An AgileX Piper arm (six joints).
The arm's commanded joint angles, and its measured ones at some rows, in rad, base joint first. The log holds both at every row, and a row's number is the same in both.
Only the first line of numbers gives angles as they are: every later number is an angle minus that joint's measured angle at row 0.
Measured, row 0:
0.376, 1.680, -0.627, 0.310, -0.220, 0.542
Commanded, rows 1 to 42:
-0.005, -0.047, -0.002, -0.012, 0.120, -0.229
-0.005, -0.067, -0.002, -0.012, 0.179, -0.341
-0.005, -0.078, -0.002, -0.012, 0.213, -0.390
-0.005, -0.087, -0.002, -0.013, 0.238, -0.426
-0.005, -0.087, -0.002, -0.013, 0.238, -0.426
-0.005, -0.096, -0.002, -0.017, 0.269, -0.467
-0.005, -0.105, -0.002, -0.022, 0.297, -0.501
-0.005, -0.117, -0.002, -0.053, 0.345, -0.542
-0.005, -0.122, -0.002, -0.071, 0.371, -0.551
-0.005, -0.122, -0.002, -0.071, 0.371, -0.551
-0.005, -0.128, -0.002, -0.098, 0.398, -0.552
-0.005, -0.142, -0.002, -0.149, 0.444, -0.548
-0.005, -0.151, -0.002, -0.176, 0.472, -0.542
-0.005, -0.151, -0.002, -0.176, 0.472, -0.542
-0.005, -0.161, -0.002, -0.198, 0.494, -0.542
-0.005, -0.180, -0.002, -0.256, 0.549, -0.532
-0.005, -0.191, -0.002, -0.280, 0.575, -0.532
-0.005, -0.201, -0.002, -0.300, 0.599, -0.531
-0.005, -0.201, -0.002, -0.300, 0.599, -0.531
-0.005, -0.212, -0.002, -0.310, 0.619, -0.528
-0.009, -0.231, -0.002, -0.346, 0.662, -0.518
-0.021, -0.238, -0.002, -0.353, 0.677, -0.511
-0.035, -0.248, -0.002, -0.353, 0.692, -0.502
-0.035, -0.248, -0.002, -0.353, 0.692, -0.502
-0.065, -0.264, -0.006, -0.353, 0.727, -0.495
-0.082, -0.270, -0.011, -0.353, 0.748, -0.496
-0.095, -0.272, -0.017, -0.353, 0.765, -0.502
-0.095, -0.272, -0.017, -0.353, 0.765, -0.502
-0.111, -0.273, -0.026, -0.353, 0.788, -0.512
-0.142, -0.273, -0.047, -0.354, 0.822, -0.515
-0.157, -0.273, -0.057, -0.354, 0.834, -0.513
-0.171, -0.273, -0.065, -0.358, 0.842, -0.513
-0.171, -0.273, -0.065, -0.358, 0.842, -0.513
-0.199, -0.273, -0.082, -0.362, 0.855, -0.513
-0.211, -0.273, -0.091, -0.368, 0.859, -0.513
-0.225, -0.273, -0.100, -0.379, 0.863, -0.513
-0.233, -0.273, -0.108, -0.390, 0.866, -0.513
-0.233, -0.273, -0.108, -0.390, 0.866, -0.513
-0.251, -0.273, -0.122, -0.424, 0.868, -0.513
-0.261, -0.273, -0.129, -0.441, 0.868, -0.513
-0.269, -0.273, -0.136, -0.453, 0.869, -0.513
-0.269, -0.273, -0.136, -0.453, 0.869, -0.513
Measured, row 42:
-0.244, -0.265, -0.117, -0.410, 0.855, -0.511
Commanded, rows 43 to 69:
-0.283, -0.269, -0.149, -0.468, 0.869, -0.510
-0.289, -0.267, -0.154, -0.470, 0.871, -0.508
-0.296, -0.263, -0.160, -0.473, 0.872, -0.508
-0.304, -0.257, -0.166, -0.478, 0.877, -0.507
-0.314, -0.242, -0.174, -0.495, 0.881, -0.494
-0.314, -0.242, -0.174, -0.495, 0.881, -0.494
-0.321, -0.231, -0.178, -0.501, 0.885, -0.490
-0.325, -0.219, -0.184, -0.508, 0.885, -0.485
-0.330, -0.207, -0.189, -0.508, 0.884, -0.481
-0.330, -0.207, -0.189, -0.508, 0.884, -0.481
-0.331, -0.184, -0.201, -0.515, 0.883, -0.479
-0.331, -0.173, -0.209, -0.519, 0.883, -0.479
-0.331, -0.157, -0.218, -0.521, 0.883, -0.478
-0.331, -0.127, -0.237, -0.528, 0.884, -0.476
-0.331, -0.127, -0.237, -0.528, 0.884, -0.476
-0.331, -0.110, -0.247, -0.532, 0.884, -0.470
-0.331, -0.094, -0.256, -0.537, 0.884, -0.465
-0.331, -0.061, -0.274, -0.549, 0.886, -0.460
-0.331, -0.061, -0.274, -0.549, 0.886, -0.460
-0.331, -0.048, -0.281, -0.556, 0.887, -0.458
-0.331, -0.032, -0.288, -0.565, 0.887, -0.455
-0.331, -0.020, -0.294, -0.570, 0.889, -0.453
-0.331, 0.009, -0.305, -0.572, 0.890, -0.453
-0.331, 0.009, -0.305, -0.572, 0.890, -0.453
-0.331, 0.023, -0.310, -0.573, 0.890, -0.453
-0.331, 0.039, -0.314, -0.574, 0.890, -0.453
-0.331, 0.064, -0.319, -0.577, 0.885, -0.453
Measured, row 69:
-0.326, 0.030, -0.309, -0.563, 0.879, -0.460
